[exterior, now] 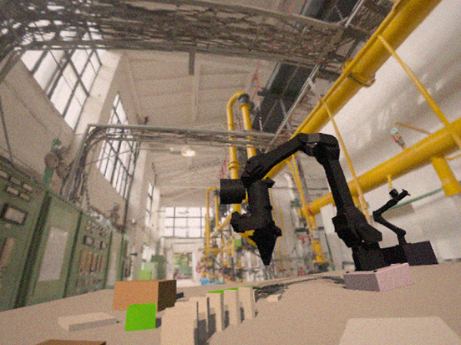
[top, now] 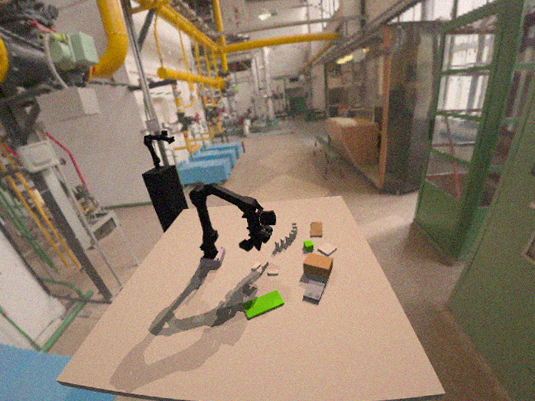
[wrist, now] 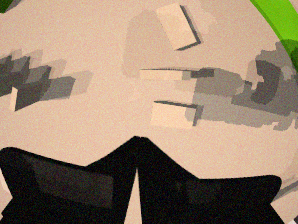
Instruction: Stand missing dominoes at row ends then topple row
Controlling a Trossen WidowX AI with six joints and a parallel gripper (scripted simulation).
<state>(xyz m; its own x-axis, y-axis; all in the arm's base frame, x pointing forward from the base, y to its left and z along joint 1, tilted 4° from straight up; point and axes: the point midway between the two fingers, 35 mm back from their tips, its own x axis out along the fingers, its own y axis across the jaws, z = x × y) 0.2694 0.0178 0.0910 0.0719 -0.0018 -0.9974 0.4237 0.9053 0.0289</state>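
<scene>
Right now the flat green block is 250 mm to the right of my gripper tip, 80 mm below it and 80 mm ahead of it. Also, from my gripper tip: white tile (290 mm to the left, 80 mm below, 70 mm behind); green cube (230 mm ahead, 140 mm to the left, 70 mm below); brown box (290 mm ahead, 50 mm below, 20 mm to the right).
</scene>
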